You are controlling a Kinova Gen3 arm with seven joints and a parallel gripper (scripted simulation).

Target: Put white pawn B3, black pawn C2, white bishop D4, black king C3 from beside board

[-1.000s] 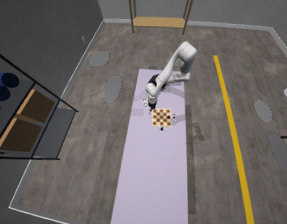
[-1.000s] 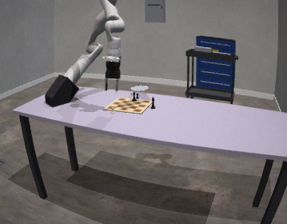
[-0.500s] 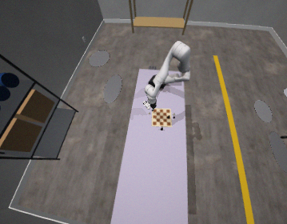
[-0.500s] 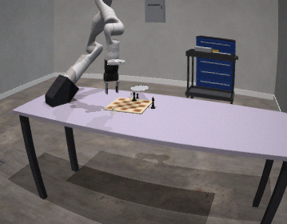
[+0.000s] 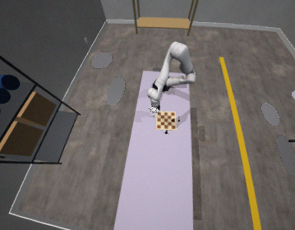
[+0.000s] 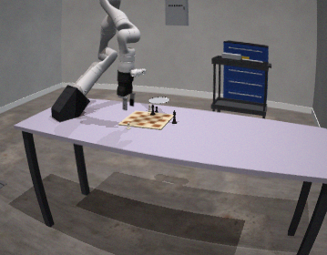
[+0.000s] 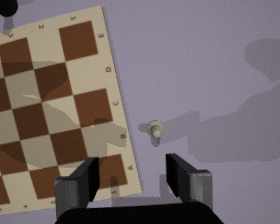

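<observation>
My hand is 10 mm short of the white pawn, 20 mm to the left of it and 100 mm above it. The rest, counted from my hand: chessboard (20 mm ahead, 120 mm to the left, 110 mm below); then black king (150 mm ahead, 160 mm to the left, 80 mm below); then white bishop (50 mm behind, 250 mm to the left, 90 mm below).
</observation>
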